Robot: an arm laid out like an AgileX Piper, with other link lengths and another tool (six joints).
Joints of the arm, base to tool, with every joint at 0 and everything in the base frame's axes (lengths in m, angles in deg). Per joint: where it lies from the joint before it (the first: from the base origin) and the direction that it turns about. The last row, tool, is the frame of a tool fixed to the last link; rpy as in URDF.
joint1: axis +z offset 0 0 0.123
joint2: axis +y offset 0 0 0
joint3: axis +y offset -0.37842 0 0.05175
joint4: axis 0.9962 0 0.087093 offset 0.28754 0 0.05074
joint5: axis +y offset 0 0 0
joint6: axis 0.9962 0 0.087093 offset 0.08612 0 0.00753
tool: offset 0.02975 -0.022 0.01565 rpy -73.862 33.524 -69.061
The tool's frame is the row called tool.
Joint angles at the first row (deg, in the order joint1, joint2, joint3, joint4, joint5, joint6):
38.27, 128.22, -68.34, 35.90, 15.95, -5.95
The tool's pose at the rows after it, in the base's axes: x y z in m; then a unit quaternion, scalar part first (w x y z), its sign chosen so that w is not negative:
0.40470 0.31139 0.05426 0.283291 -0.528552 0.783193 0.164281
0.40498 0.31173 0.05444 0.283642 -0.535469 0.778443 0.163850
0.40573 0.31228 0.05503 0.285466 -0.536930 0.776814 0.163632
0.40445 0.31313 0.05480 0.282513 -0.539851 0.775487 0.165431
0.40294 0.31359 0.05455 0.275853 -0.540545 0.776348 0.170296
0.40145 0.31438 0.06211 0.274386 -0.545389 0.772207 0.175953
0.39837 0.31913 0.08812 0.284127 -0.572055 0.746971 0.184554
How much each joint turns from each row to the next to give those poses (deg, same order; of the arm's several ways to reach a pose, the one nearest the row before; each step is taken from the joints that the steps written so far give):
0.00, 0.09, -0.12, 0.00, 0.00, -3.00
0.00, 0.00, 0.00, 0.12, 0.00, -1.08
0.00, 0.00, -0.11, 0.14, -0.09, -0.37
0.11, 0.00, 0.00, 0.00, 0.38, -0.23
0.00, 0.00, -0.12, 0.08, 1.05, 0.00
0.00, -0.93, 0.00, 0.00, 1.26, -0.50
0.34, -3.02, 0.00, -0.10, 2.10, -3.12

